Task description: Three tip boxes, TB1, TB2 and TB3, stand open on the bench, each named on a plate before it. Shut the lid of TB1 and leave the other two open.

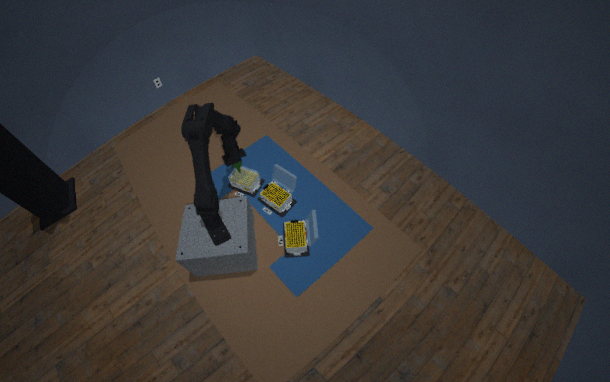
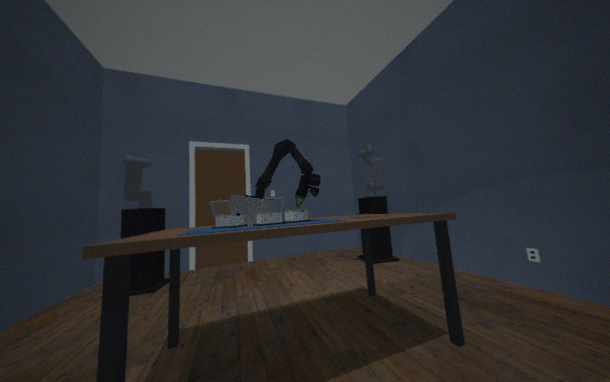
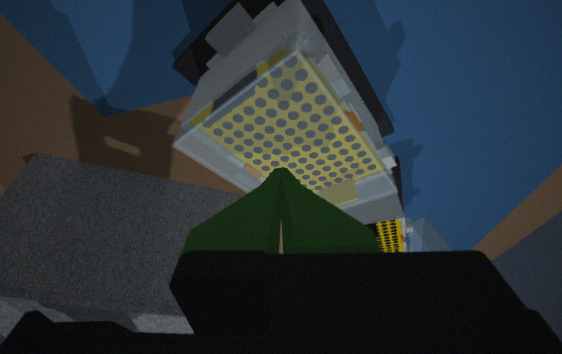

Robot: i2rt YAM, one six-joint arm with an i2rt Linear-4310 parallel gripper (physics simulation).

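Seen in the pictures: gripper, between the fingertips: (image 1: pixel 239 172) (image 2: pixel 297 207) (image 3: pixel 281 177); arm's base, origin of its link: (image 1: pixel 214 224) (image 2: pixel 259 198).
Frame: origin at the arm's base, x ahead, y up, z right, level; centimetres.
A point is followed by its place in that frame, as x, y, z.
The box at one end of the row (image 1: pixel 244 181) @(20.9, -9.7, -18.6) (image 2: pixel 296 216) @(27.6, -13.9, -21.6) (image 3: pixel 290 120) @(21.9, -9.6, -26.6) has its clear lid down over a yellow rack. The middle box (image 1: pixel 276 196) @(29.5, -11.6, -4.3) (image 2: pixel 269 218) (image 3: pixel 391 236) @(32.2, -11.7, -7.1) stands open, its clear lid (image 1: pixel 284 178) @(36.4, -7.7, -8.0) raised. The box at the other end (image 1: pixel 296 235) (image 2: pixel 230 220) is open too, its lid (image 1: pixel 313 227) @(32.1, -2.8, 21.1) upright. The name plates (image 1: pixel 239 194) @(16.4, -17.1, -18.9) (image 1: pixel 267 211) @(23.2, -17.2, -3.1) (image 1: pixel 280 241) @(20.5, -17.2, 12.9) are too small to read. My gripper (image 1: pixel 238 170) @(21.1, -8.4, -23.7) (image 2: pixel 299 203) @(21.1, -8.4, -23.7) (image 3: pixel 281 177) @(21.1, -8.4, -23.7) is shut and empty, its green tips at or just above the lidded box; contact cannot be told.
The grey block under the arm's base (image 1: pixel 217 230) @(0.2, 1.8, 3.9) (image 3: pixel 100 225) @(1.2, -10.4, -13.9) stands close beside the lidded and middle boxes. The boxes stand on a blue mat (image 1: pixel 340 227) @(45.6, -17.4, 22.0) on the brown table (image 1: pixel 320 320) @(15.5, -17.6, 50.3). A dark pedestal (image 1: pixel 30 175) stands off the table.
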